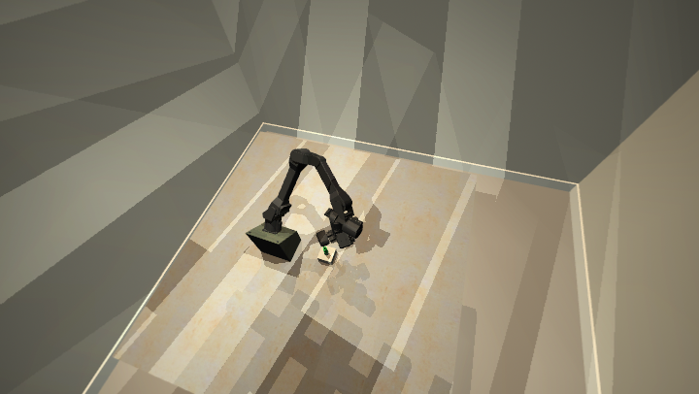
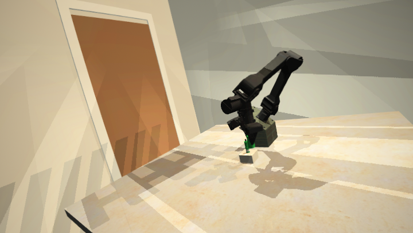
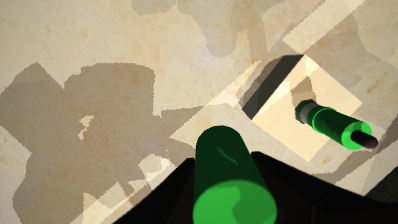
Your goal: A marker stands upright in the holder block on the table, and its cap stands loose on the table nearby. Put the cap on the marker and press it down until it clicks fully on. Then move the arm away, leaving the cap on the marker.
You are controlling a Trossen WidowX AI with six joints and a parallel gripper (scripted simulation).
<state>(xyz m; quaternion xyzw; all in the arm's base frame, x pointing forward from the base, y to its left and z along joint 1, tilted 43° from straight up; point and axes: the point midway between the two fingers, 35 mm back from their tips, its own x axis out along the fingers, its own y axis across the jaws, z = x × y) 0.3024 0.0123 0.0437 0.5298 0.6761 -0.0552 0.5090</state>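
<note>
My gripper tip is 60 mm past the white holder block, 50 mm to the left of it and 90 mm above it. Round my gripper tip: green cap 10 mm above.
</note>
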